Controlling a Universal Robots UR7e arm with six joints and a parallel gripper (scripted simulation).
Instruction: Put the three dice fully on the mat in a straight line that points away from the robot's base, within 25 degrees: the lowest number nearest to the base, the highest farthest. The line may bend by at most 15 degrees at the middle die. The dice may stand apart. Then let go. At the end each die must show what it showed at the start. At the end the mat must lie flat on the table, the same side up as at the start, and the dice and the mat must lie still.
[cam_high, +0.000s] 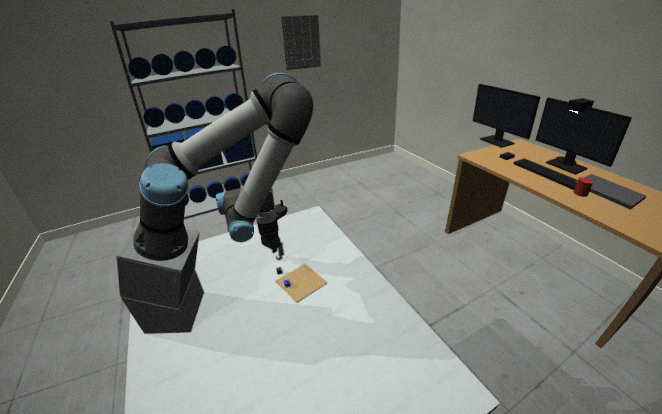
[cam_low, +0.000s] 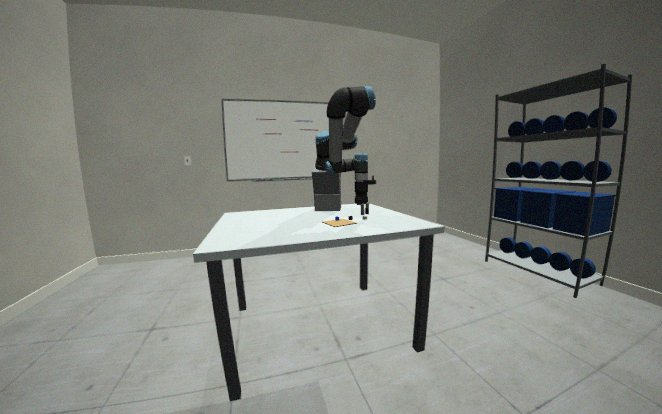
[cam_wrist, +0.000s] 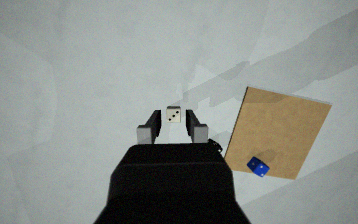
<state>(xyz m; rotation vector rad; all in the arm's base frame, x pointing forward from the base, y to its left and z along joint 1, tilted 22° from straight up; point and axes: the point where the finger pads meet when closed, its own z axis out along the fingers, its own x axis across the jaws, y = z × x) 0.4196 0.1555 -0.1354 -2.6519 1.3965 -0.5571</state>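
My hand is 4 cm above the white die. Round my hand: tan mat (16 cm to the right, 5 cm ahead, 4 cm below); then black die (8 cm to the right, 4 cm below, 1 cm behind); then blue die (16 cm to the right, 3 cm below).
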